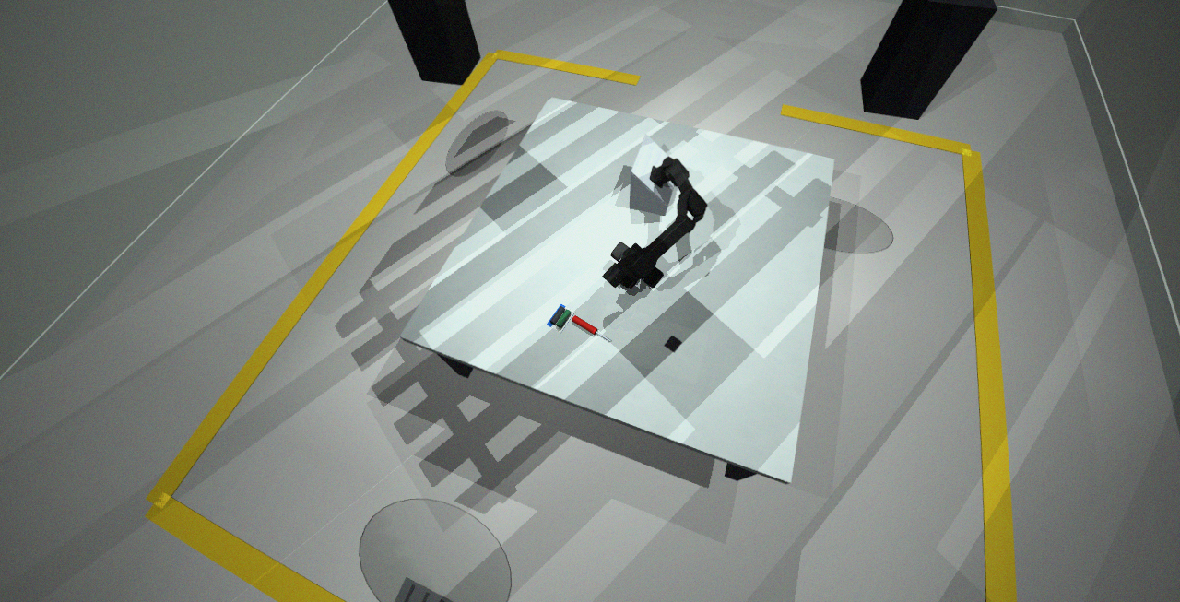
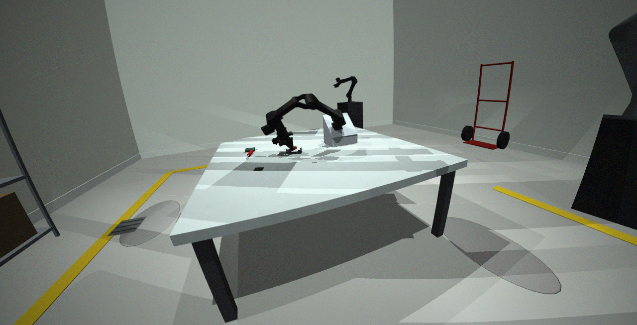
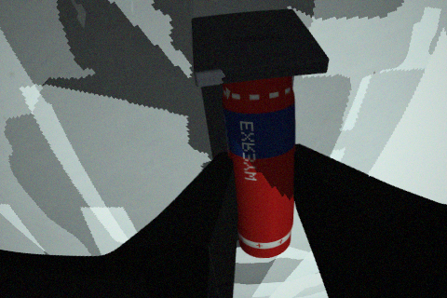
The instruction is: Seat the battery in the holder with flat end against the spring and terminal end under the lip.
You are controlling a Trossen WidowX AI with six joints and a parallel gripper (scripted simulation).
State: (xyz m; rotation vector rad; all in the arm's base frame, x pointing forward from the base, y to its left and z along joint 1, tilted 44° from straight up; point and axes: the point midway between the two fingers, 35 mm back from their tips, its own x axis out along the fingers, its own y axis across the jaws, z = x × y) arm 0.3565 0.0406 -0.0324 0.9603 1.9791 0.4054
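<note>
Right now the battery is right at my gripper tip. The rest, counted from my gripper tip: red-handled screwdriver (26 cm ahead, 11 cm to the right, 1 cm below).
</note>
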